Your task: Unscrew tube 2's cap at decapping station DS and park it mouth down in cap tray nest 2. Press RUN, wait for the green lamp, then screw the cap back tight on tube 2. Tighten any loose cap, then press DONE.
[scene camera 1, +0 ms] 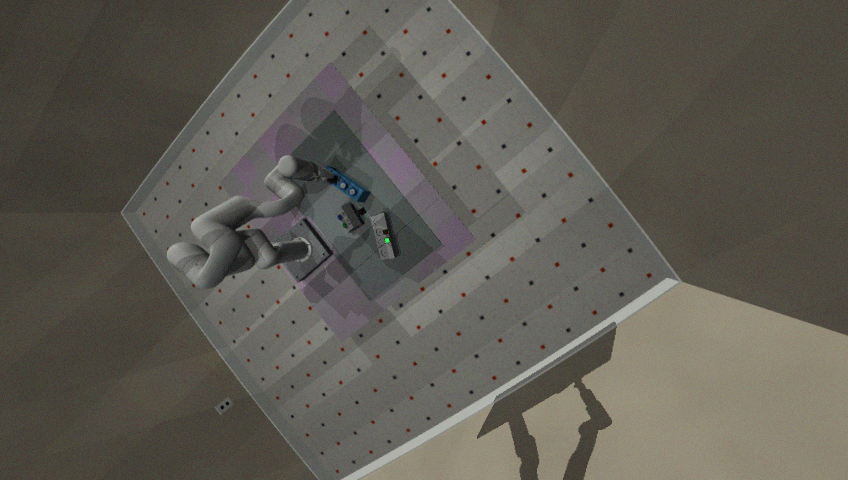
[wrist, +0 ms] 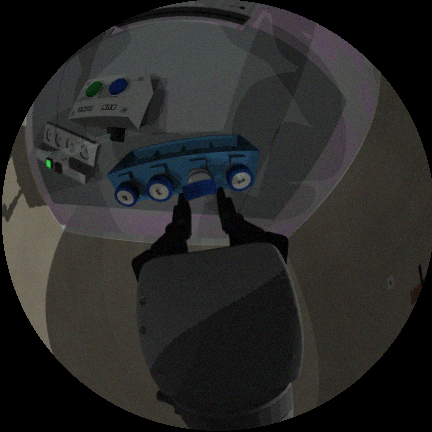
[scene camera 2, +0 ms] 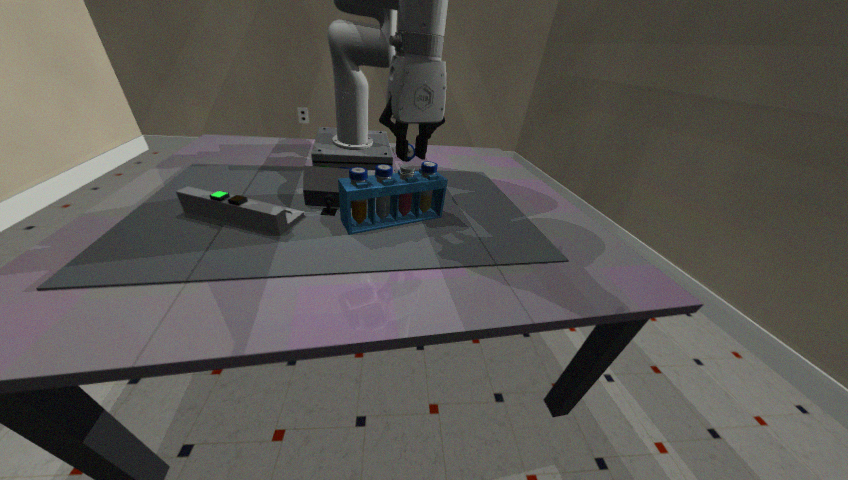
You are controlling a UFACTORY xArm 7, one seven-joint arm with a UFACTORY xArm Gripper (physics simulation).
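Places are measured from the arm's base along level axes (x ahead, y left, z up), in centimetres.
Pixels of known places: gripper, fingertip midpoint: [scene camera 1: 332, 177] [wrist: 202, 199] [scene camera 2: 410, 158]; arm's base at its link origin: [scene camera 1: 301, 249] [scene camera 2: 352, 142].
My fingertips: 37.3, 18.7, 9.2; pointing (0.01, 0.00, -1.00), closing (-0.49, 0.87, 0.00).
Ahead of a thing's pixels: the offset from my fingertips to its top centre, as dx, dy, dz. "*": to the spot under its first point.
My gripper [scene camera 1: 333, 178] [scene camera 2: 411, 153] [wrist: 202, 199] is shut on a blue cap, held tilted just above the uncapped tube 2 @(-0.6, -0.5, -2.0) [scene camera 2: 407, 172] [wrist: 199, 176]. Tube 2 stands in the blue rack @(+0.6, -2.8, -3.7) [scene camera 1: 359, 192] [scene camera 2: 386, 189] [wrist: 180, 165], with red liquid inside. The cap and the tube mouth look apart in scene camera 2. Blue caps sit on tube 1 @(-3.0, +4.1, -1.8) [scene camera 2: 429, 167] [wrist: 240, 178], tube 3 @(+1.8, -5.1, -1.7) [scene camera 2: 383, 171] [wrist: 160, 188] and tube 4 @(+4.2, -9.7, -1.8) [scene camera 2: 358, 173] [wrist: 127, 194]; their tightness cannot be told. The green lamp @(+5.8, -35.9, -8.6) [scene camera 1: 386, 240] [scene camera 2: 219, 194] [wrist: 48, 163] is lit.
The grey block with round nests @(+3.6, -33.3, -8.6) [scene camera 1: 375, 221] [scene camera 2: 255, 217] [wrist: 91, 158] carries the lamp. A grey button box @(-6.8, -17.5, -5.6) [scene camera 1: 351, 218] [wrist: 110, 119] has a green button @(-8.9, -19.9, -6.5) [wrist: 94, 89] and a blue button @(-9.1, -15.4, -6.5) [wrist: 118, 86]. A small black fixture @(* +0.3, -17.1, -13.1) [scene camera 2: 328, 209] [wrist: 117, 134] is beside it.
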